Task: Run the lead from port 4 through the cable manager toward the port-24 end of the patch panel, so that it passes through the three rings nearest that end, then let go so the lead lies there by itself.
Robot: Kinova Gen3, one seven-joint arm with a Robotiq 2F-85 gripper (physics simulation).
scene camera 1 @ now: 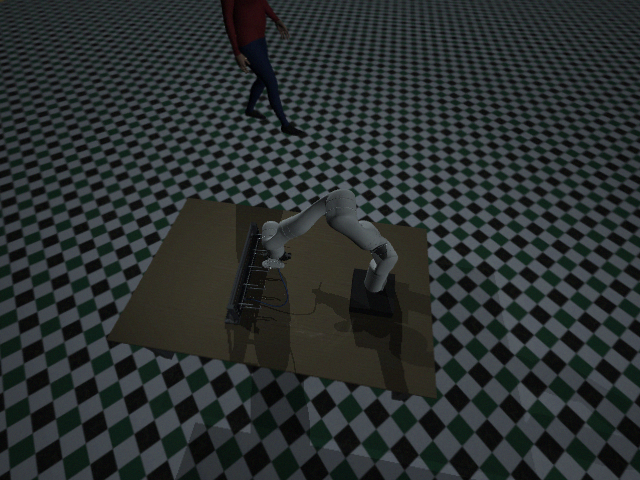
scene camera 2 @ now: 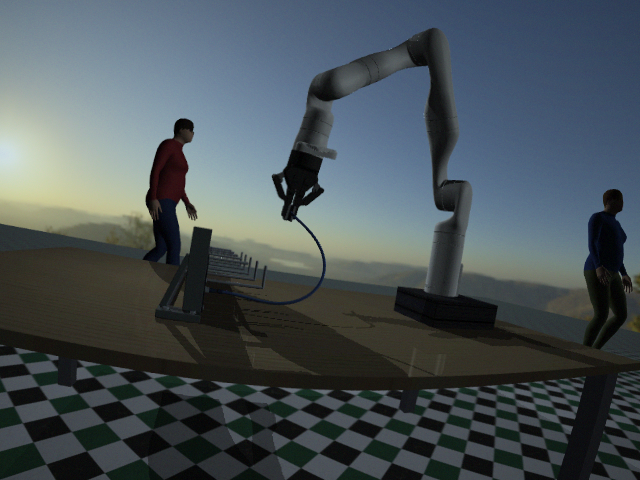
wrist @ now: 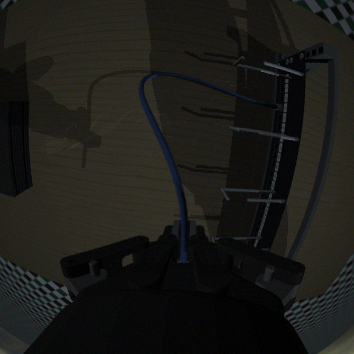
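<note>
The blue lead (scene camera 1: 285, 291) (scene camera 2: 323, 263) (wrist: 159, 132) leaves the patch panel (scene camera 1: 242, 268) (scene camera 2: 196, 271) (wrist: 295, 120) near one end, between the first and second rings in the wrist view. It bows out toward the robot base and rises to the gripper. My gripper (scene camera 2: 289, 217) (wrist: 184, 229) is shut on the lead, above and in front of the panel. In the wrist view the lead curves past the open front ends of the cable manager's rings, such as the second ring (wrist: 262, 133), outside them. The gripper hides part of the panel's other end.
The dark robot base (scene camera 1: 372, 304) (scene camera 2: 444, 310) (wrist: 15, 150) stands on the wooden table (scene camera 1: 170, 289), across from the panel. A person in red (scene camera 1: 253, 25) (scene camera 2: 170, 175) and a person in blue (scene camera 2: 604, 242) are beyond the table.
</note>
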